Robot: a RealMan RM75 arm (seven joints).
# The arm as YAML. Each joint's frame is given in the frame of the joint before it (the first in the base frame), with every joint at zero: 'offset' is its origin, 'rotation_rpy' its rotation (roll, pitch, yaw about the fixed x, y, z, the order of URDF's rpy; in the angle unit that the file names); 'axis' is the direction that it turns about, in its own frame. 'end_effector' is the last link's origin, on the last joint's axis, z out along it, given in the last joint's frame.
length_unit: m
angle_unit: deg
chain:
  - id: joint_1
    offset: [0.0, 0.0, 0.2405]
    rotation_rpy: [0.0, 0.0, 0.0]
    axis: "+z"
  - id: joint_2
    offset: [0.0, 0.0, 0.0]
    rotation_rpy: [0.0, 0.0, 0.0]
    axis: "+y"
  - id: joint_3
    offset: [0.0, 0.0, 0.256]
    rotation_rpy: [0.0, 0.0, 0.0]
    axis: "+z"
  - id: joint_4
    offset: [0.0, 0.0, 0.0]
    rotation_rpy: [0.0, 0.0, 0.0]
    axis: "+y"
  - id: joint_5
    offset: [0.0, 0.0, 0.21]
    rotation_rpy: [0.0, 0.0, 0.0]
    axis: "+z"
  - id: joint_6
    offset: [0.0, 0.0, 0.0]
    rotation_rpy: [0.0, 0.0, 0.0]
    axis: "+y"
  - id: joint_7
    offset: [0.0, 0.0, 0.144]
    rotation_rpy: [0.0, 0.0, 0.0]
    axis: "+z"
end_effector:
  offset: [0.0, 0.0, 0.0]
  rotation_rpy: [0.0, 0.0, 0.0]
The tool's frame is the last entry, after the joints.
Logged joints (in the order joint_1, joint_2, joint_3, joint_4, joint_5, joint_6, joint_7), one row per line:
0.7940 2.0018 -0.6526 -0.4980 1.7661 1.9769 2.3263
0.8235 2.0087 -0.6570 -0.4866 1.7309 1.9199 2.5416
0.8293 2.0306 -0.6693 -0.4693 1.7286 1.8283 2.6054
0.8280 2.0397 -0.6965 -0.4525 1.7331 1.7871 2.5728
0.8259 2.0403 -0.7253 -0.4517 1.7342 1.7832 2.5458
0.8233 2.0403 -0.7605 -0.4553 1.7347 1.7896 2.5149
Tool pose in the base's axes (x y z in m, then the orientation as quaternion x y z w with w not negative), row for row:
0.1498 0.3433 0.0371 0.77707 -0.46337 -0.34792 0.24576
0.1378 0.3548 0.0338 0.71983 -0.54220 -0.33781 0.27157
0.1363 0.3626 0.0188 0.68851 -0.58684 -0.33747 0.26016
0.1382 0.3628 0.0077 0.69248 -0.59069 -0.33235 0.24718
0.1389 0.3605 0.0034 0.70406 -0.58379 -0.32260 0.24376
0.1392 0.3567 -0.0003 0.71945 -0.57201 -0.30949 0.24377
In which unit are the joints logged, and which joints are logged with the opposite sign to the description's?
The joints are logged in radians. Opposite sign: joint_5, joint_6.
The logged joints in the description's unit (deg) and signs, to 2 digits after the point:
45.49 114.69 -37.39 -28.53 -101.19 -113.27 133.29
47.18 115.09 -37.64 -27.88 -99.17 -110.00 145.62
47.52 116.34 -38.35 -26.89 -99.04 -104.75 149.28
47.44 116.87 -39.91 -25.93 -99.30 -102.39 147.41
47.32 116.90 -41.56 -25.88 -99.36 -102.17 145.86
47.17 116.90 -43.57 -26.09 -99.39 -102.54 144.09

